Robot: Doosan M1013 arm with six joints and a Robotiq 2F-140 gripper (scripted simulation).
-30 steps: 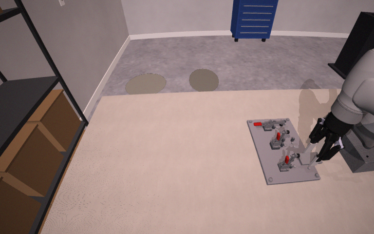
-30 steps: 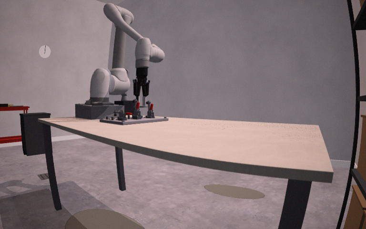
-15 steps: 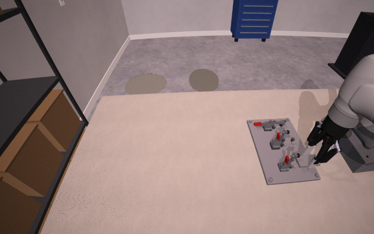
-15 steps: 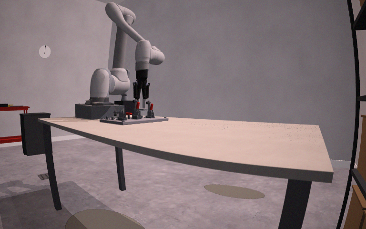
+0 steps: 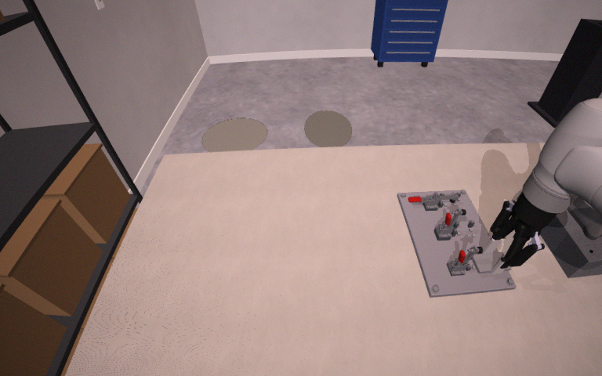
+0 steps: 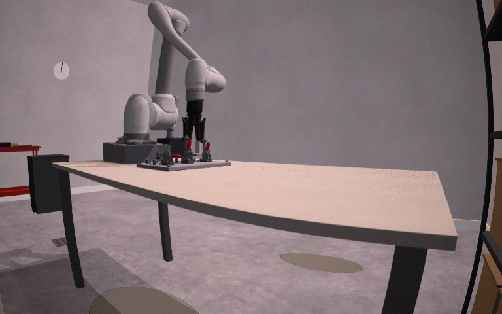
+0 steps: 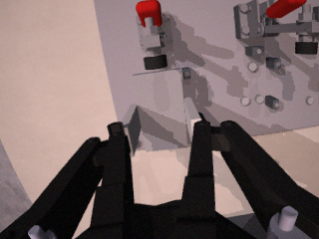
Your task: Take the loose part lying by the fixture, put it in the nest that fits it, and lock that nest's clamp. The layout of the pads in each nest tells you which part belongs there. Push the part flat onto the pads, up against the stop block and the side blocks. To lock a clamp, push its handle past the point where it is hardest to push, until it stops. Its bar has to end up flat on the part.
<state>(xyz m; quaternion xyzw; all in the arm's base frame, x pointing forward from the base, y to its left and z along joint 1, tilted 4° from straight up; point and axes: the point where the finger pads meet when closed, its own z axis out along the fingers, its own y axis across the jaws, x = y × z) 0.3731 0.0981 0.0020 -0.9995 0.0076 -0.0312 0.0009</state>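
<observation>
My gripper is now 110 mm to the left of the grey fixture plate, 70 mm above it and 60 mm short of it. From my hand the other things lie so: loose part (30 mm below); toggle clamp (230 mm to the right, 80 mm ahead, 30 mm below).
</observation>
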